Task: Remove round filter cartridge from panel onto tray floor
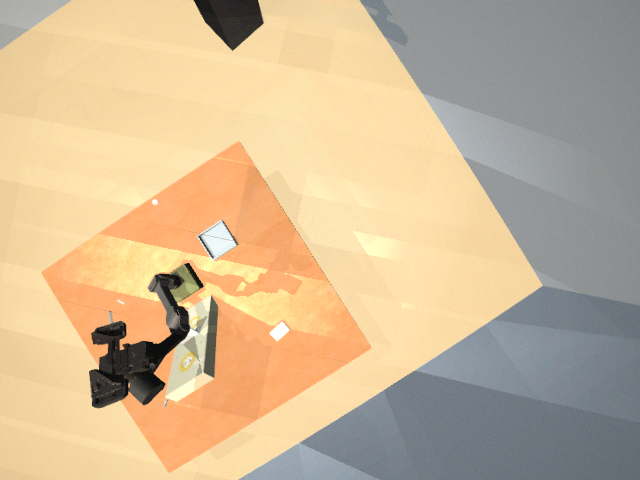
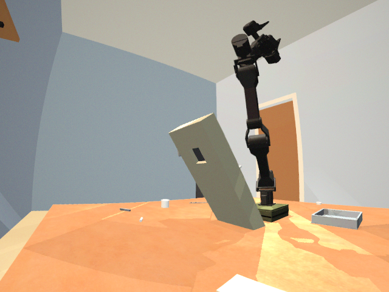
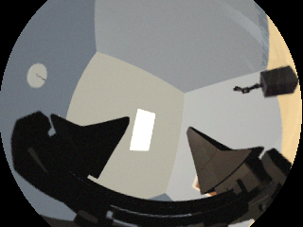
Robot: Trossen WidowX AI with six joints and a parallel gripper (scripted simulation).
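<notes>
Now: the round filter cartridge 48 cm below my gripper tip, 22 cm to the right of it and 17 cm ahead of it. From my gripper tip the other things lie so: grey tray (74 cm below, 20 cm behind, 13 cm to the left); white flat piece (74 cm below, 36 cm ahead, 4 cm to the left); dark rod (74 cm below, 68 cm to the right, 24 cm ahead).
</notes>
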